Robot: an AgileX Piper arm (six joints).
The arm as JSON. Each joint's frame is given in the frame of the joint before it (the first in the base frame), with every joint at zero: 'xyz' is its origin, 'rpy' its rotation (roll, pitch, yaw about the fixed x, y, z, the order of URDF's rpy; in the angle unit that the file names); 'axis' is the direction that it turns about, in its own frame. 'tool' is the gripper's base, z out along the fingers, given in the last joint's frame.
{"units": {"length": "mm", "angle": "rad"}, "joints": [
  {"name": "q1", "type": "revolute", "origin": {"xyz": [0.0, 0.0, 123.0], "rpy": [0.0, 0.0, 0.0]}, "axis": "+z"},
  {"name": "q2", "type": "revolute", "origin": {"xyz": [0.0, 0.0, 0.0], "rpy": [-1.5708, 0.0, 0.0]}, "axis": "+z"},
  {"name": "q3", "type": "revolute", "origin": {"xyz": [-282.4, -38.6, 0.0], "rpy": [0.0, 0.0, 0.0]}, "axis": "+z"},
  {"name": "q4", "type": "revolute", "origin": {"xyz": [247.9, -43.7, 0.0], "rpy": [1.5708, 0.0, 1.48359]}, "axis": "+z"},
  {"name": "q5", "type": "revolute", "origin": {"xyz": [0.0, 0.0, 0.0], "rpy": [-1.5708, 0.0, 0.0]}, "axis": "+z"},
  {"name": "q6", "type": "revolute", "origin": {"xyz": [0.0, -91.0, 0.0], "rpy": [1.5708, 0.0, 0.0]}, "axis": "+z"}
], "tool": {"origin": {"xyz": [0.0, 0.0, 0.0], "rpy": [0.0, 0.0, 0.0]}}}
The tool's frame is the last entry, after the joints.
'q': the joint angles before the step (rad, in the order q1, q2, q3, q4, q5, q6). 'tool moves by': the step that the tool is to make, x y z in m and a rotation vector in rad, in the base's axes. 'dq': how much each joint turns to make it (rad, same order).
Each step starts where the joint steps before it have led.
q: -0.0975 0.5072 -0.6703 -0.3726 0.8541 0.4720
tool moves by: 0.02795 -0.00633 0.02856 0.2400 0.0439 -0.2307
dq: -0.0001 0.1961 -0.1893 -0.0058 0.1604 0.2972
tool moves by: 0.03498 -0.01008 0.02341 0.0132 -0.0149 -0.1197
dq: 0.0001 0.1637 -0.1421 -0.0891 0.0172 0.1451
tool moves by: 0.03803 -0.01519 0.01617 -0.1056 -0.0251 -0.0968
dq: 0.0000 0.1523 -0.1083 -0.1849 -0.0276 0.1236
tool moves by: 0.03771 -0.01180 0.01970 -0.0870 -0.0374 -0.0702
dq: 0.0000 0.1480 -0.1427 -0.1416 -0.0020 0.0886
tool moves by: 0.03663 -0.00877 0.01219 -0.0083 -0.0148 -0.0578
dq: -0.0078 0.1456 -0.1576 -0.0375 0.0324 0.0419
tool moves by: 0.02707 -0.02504 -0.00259 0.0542 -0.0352 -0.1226
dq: -0.0746 0.1249 -0.1133 0.0097 0.0163 0.0782
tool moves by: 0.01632 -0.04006 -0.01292 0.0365 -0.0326 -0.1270
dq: -0.1163 0.1022 -0.0608 0.0061 -0.0315 0.0684
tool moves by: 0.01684 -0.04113 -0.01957 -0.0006 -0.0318 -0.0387
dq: -0.1071 0.0980 -0.0316 0.0001 -0.1150 0.0296
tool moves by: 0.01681 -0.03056 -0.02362 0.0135 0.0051 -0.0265
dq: -0.0608 0.1018 -0.0409 0.0000 -0.0594 0.0176
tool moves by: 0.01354 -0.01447 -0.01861 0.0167 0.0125 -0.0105
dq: -0.0188 0.0719 -0.0314 -0.0001 -0.0211 0.0136
